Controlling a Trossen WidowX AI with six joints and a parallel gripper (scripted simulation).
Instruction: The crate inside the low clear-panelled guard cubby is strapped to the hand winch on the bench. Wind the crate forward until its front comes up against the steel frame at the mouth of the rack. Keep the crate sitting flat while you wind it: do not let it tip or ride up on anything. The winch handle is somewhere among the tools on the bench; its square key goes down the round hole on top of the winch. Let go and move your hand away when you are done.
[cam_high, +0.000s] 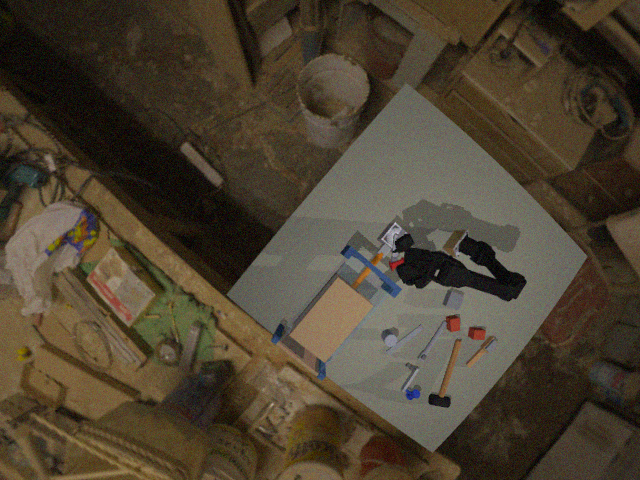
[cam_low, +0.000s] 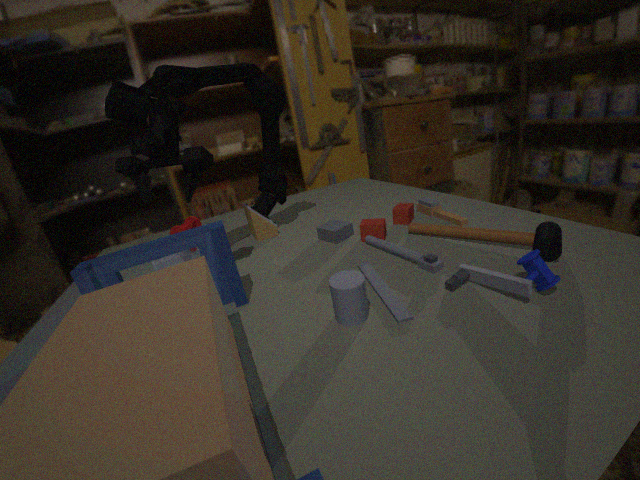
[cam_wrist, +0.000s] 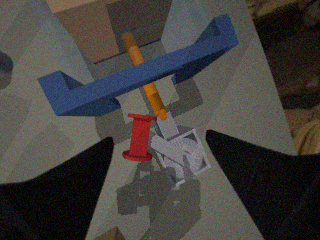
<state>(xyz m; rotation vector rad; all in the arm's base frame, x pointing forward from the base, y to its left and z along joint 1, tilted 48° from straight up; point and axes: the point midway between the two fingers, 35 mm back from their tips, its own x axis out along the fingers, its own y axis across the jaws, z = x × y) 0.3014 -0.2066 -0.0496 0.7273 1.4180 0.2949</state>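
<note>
The red knob lies 20 mm to the left of my gripper tip and 70 mm below it. From my gripper tip the other things lie so: grey winch: 100 mm behind, 60 mm to the right, 170 mm below; then blue steel frame: 80 mm ahead, 30 mm to the right, 100 mm below; then red-knobbed handle: 30 mm behind, 10 mm to the right, 100 mm below.
</note>
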